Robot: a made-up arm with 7 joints.
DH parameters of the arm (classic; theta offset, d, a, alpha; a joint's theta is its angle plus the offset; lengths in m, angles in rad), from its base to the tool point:
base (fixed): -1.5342 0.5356 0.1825 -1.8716
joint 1: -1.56 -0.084 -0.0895 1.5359
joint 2: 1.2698 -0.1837 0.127 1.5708
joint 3: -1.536 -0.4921 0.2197 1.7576
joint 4: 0 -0.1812 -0.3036 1.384
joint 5: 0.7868 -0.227 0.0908 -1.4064
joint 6: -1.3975 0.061 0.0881 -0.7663
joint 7: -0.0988 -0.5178 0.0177 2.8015
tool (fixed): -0.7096 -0.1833 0 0
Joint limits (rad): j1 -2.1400..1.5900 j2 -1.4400..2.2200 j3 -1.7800..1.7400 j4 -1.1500..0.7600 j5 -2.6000..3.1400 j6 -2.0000..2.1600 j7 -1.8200..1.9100
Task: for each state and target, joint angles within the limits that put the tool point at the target. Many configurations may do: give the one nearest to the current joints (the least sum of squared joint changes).
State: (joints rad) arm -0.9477 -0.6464 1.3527 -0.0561 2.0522 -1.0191 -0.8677
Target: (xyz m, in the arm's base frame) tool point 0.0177 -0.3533 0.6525
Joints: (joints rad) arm -1.0536 -0.6138 1.5594 0.1554 2.5012 -1.5804 -0.7750
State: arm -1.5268 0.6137 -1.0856 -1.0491 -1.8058 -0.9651 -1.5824
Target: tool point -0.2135 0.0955 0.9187
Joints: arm -2.0201 0.5403 -1.3047 -1.1500 -1.8575 -1.4148 -1.6779
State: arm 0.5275 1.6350 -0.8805 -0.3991 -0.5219 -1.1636 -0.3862
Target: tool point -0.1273 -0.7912 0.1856
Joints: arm 0.2305 1.6961 -0.9002 -0.9147 -0.2643 -1.3010 -0.3181
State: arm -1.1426 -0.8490 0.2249 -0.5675 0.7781 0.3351 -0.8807
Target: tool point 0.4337 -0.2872 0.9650
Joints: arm -0.9393 -1.0775 -0.2268 -0.9122 0.8017 -0.2161 -0.7948
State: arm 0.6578 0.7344 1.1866 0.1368 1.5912 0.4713 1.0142
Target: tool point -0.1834 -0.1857 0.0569
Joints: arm 0.3864 0.7612 1.2180 0.1213 1.8224 0.1748 1.0599
